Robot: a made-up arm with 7 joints. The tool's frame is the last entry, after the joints.
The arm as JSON. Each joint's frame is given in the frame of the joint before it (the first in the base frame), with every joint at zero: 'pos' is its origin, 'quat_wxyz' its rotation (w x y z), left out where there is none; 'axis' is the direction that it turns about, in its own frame. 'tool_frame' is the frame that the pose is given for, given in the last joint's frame.
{
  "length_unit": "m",
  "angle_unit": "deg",
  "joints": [
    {
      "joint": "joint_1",
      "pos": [
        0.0,
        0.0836,
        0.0
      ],
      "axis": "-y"
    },
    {
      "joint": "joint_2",
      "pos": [
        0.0,
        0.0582,
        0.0
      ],
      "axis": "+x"
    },
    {
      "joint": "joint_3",
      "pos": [
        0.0,
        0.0,
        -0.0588
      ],
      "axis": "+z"
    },
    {
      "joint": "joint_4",
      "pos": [
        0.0,
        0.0,
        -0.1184
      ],
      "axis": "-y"
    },
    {
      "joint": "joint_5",
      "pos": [
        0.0,
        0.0,
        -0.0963
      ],
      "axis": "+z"
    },
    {
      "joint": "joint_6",
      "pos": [
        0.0,
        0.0,
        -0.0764
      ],
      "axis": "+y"
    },
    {
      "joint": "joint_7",
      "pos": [
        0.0,
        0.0,
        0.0
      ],
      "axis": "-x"
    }
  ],
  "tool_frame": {
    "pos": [
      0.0,
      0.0,
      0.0
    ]
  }
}
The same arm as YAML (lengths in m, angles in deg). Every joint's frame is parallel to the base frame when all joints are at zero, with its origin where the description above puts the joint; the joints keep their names.
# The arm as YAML. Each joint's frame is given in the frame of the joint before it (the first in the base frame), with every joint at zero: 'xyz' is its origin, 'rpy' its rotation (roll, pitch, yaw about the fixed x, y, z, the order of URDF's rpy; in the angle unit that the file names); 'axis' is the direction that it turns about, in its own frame. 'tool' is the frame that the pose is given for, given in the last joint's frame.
units:
  length: m
  angle: deg
joints:
  - name: joint_1
    type: revolute
    origin:
      xyz: [0.0, 0.0836, 0.0]
      rpy: [0.0, 0.0, 0.0]
    axis: [0.0, -1.0, 0.0]
  - name: joint_2
    type: revolute
    origin:
      xyz: [0.0, 0.0582, 0.0]
      rpy: [0.0, 0.0, 0.0]
    axis: [1.0, 0.0, 0.0]
  - name: joint_3
    type: revolute
    origin:
      xyz: [0.0, 0.0, -0.0588]
      rpy: [0.0, 0.0, 0.0]
    axis: [0.0, 0.0, 1.0]
  - name: joint_4
    type: revolute
    origin:
      xyz: [0.0, 0.0, -0.1184]
      rpy: [0.0, 0.0, 0.0]
    axis: [0.0, -1.0, 0.0]
  - name: joint_5
    type: revolute
    origin:
      xyz: [0.0, 0.0, -0.0963]
      rpy: [0.0, 0.0, 0.0]
    axis: [0.0, 0.0, 1.0]
  - name: joint_6
    type: revolute
    origin:
      xyz: [0.0, 0.0, -0.0764]
      rpy: [0.0, 0.0, 0.0]
    axis: [0.0, 1.0, 0.0]
  - name: joint_7
    type: revolute
    origin:
      xyz: [0.0, 0.0, 0.0]
      rpy: [0.0, 0.0, 0.0]
    axis: [-1.0, 0.0, 0.0]
tool:
  origin:
    xyz: [0.0, 0.0, 0.0]
    rpy: [0.0, 0.0, 0.0]

